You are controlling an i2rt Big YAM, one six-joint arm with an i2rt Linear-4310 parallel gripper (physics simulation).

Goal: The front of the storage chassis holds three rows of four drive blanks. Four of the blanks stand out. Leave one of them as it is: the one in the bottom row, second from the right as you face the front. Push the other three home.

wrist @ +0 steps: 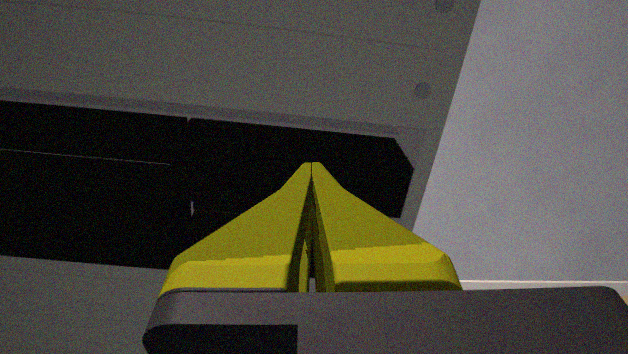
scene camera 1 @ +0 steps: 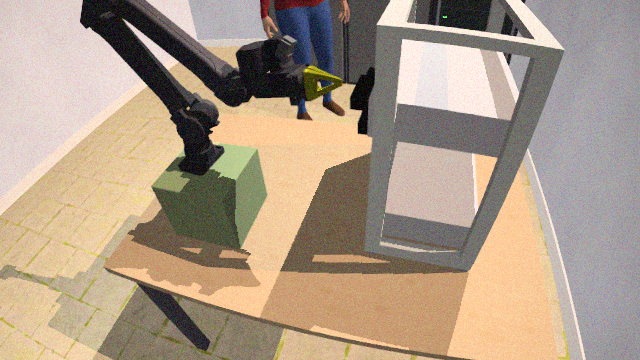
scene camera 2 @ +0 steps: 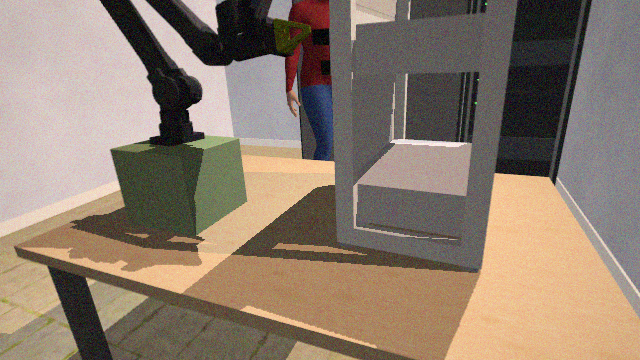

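Pixels of known places: gripper, fingertip midpoint: (wrist: 311, 177) (scene camera 1: 342, 82) (scene camera 2: 310, 29); arm's base at its link origin: (scene camera 1: 202, 160) (scene camera 2: 178, 140).
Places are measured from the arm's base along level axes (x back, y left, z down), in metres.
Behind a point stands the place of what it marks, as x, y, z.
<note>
The storage chassis (scene camera 1: 384, 140) {-0.504, -0.020, -0.179} (scene camera 2: 342, 150) {-0.498, -0.020, -0.018} (wrist: 250, 60) {-0.473, 0.092, -0.275} stands upright, its front facing the arm. In the wrist view the drive blanks (wrist: 100, 200) {-0.421, 0.151, -0.215} form a nearly black bank; thin seams show, but most blanks cannot be told apart. A blank at the right end (wrist: 370, 165) {-0.426, 0.030, -0.245} shows a slanted side face and stands out. From the side, an upper protruding blank (scene camera 1: 361, 95) {-0.446, 0.023, -0.245} (scene camera 2: 320, 36) {-0.444, 0.010, -0.232} and a lower one (scene camera 1: 364, 125) {-0.457, 0.011, -0.185} (scene camera 2: 326, 67) {-0.454, 0.011, -0.175} show past the front post. My yellow gripper (scene camera 1: 342, 81) {-0.397, 0.057, -0.251} (scene camera 2: 310, 31) {-0.397, 0.057, -0.251} (wrist: 311, 177) {-0.397, 0.057, -0.251} is shut and empty, its tip close before the right part of the bank; contact cannot be told.
The arm stands on a green block (scene camera 1: 210, 210) {-0.100, -0.127, 0.044} (scene camera 2: 160, 185) {-0.069, -0.129, 0.075} on the wooden table (scene camera 1: 320, 300) {-0.416, -0.195, 0.200} (scene camera 2: 300, 295) {-0.493, -0.203, 0.200}. A person (scene camera 1: 305, 30) (scene camera 2: 317, 65) in a red top stands behind the table. Dark racks (scene camera 2: 535, 100) stand at the back. A wall (wrist: 540, 150) shows right of the chassis.
</note>
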